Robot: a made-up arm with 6 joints. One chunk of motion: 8 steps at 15 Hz.
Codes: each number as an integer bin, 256 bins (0 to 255) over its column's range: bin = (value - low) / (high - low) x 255, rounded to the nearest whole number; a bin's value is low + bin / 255 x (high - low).
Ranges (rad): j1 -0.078..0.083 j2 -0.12..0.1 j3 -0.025..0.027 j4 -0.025..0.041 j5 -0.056..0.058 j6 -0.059..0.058
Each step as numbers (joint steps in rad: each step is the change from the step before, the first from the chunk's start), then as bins.
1 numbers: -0.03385 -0.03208 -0.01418 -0.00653 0.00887 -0.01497
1 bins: 70 102 53 71 145 96
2 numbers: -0.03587 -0.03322 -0.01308 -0.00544 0.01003 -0.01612
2 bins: 67 101 58 76 148 93
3 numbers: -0.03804 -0.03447 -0.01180 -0.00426 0.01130 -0.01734
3 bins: 63 99 65 80 151 91
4 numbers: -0.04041 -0.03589 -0.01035 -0.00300 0.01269 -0.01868
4 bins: 60 97 72 85 154 88
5 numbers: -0.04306 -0.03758 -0.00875 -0.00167 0.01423 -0.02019
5 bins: 55 96 80 90 157 85
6 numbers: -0.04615 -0.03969 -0.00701 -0.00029 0.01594 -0.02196
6 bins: 50 93 88 95 161 81
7 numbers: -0.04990 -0.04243 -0.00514 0.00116 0.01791 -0.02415
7 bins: 45 90 97 101 165 76
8 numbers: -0.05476 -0.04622 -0.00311 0.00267 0.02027 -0.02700
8 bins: 37 86 107 107 171 70
